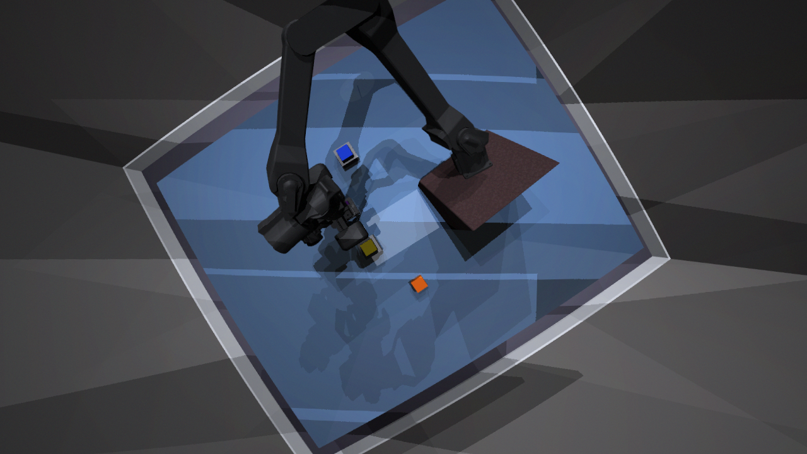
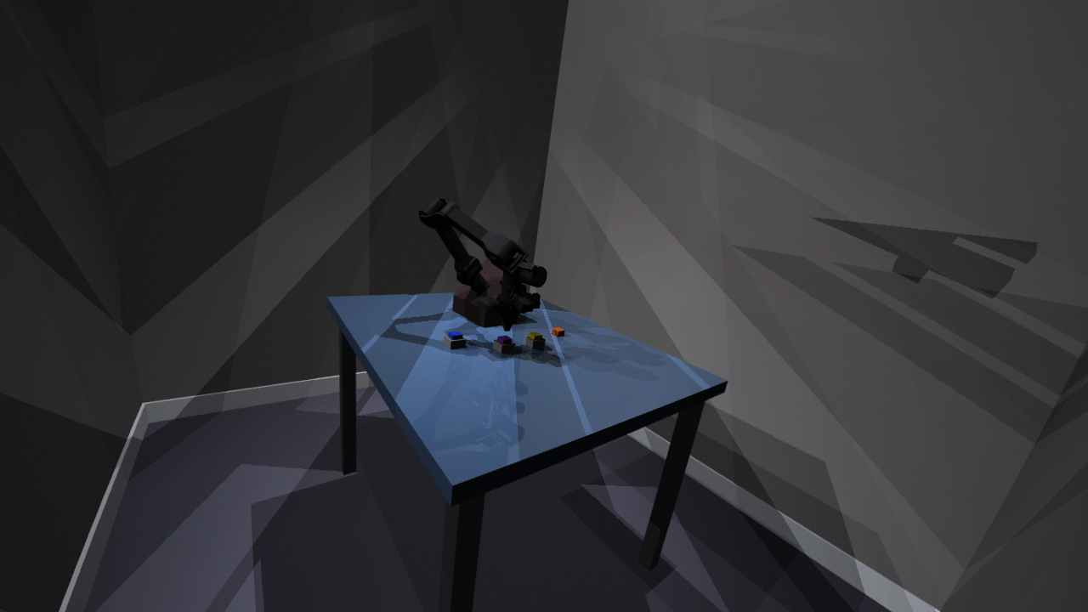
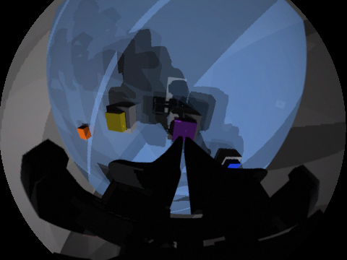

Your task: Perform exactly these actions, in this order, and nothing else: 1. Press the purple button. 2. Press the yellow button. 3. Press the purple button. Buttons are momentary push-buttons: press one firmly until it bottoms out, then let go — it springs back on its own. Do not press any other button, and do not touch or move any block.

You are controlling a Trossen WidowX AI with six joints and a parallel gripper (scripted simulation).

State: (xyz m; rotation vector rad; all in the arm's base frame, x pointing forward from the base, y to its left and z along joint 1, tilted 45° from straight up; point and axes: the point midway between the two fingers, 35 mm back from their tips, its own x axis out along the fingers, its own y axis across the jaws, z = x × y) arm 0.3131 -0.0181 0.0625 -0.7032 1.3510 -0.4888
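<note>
Right now my gripper tip is 3 cm above the purple button. Round my gripper tip: small orange block (8 cm behind, 26 cm to the left, 5 cm below); then blue button (7 cm behind, 13 cm to the right, 3 cm below); then yellow button (1 cm behind, 11 cm to the left, 3 cm below).
</note>
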